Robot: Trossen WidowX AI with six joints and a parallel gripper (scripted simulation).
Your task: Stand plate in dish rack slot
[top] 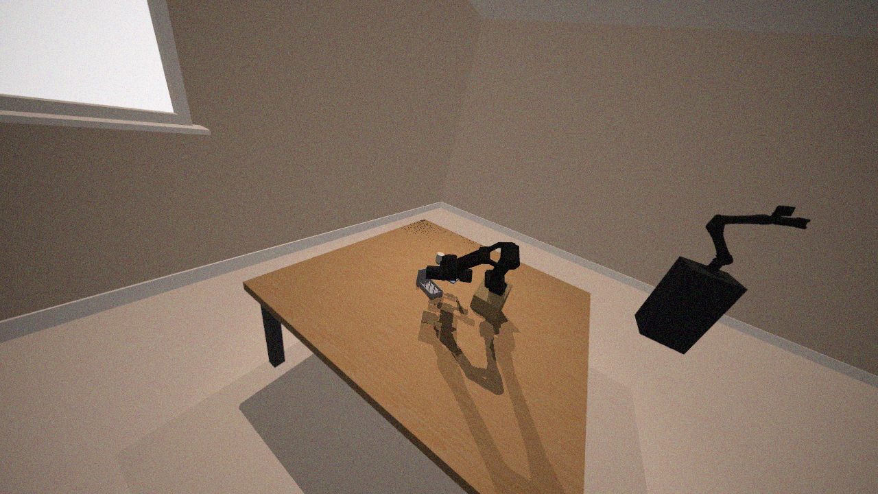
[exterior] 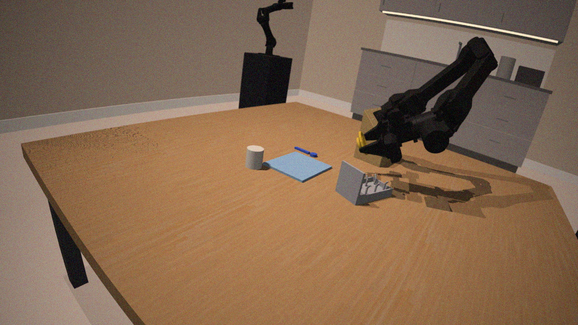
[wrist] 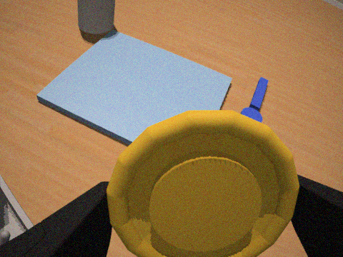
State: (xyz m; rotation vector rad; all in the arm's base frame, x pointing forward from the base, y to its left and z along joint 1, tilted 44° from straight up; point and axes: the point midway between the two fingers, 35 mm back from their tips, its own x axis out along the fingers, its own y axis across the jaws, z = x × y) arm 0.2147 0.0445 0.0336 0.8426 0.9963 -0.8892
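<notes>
My gripper tip is now 7 cm short of the grey dish rack, 7 cm to the right of it and 7 cm above it. The rest, counted from my gripper tip: blue utensil: 3 cm behind, 17 cm to the right, 9 cm below; yellow plate: 1 cm to the left; blue mat: 8 cm ahead, 13 cm to the right, 9 cm below.
</notes>
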